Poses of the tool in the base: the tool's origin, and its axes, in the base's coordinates. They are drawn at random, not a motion.
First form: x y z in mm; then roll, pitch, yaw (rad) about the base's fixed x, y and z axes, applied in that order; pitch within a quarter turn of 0, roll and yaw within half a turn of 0.
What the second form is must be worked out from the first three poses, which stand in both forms.
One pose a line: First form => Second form
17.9, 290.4, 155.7, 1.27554, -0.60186, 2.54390 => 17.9, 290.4, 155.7, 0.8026, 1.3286, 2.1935
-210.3, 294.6, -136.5, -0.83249, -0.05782, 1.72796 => -210.3, 294.6, -136.5, -2.9319, 0.8340, -1.6489
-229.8, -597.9, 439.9, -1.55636, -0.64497, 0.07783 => -229.8, -597.9, 439.9, 1.6573, 1.5593, -2.2158
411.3, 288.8, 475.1, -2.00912, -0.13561, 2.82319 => 411.3, 288.8, 475.1, -1.9525, 2.0048, -1.7204
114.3, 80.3, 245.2, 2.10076, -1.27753, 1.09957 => 114.3, 80.3, 245.2, 0.0399, 1.7175, 2.8867
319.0, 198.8, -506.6, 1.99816, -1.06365, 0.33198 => 319.0, 198.8, -506.6, -0.8599, 1.7735, 2.6734
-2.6, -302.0, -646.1, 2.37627, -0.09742, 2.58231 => -2.6, -302.0, -646.1, 1.1124, 2.3713, 1.7109
